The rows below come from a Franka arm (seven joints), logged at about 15 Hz.
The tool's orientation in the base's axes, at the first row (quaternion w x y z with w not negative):
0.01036 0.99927 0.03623 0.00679
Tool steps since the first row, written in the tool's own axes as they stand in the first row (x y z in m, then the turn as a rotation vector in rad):
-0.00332 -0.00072 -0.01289 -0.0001 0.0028 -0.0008
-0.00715 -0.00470 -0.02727 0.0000 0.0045 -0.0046
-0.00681 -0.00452 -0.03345 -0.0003 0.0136 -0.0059
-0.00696 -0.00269 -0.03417 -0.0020 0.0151 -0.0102
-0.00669 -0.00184 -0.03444 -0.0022 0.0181 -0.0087
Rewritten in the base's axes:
-0.00355 0.00074 0.01283 0.0001 -0.0028 0.0009
-0.00786 0.00472 0.02707 0.0003 -0.0044 0.0047
-0.00760 0.00469 0.03326 0.0006 -0.0135 0.0062
-0.00762 0.00287 0.03401 -0.0010 -0.0150 0.0105
-0.00730 0.00205 0.03430 -0.0010 -0.0180 0.0091

